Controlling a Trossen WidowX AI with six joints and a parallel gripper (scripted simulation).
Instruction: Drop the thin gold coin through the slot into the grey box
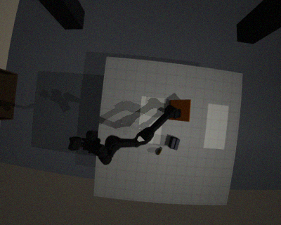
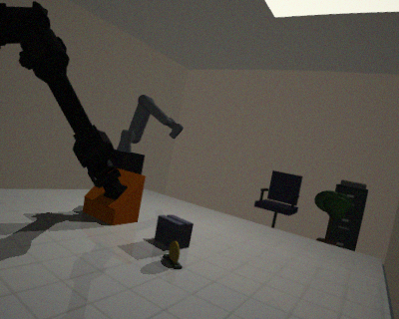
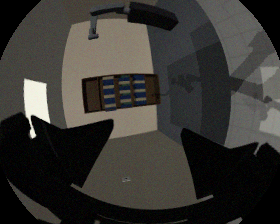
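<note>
Now: the gold coin 54 cm to the left of my gripper tip, 35 cm below it and 17 cm ahead of it.
</note>
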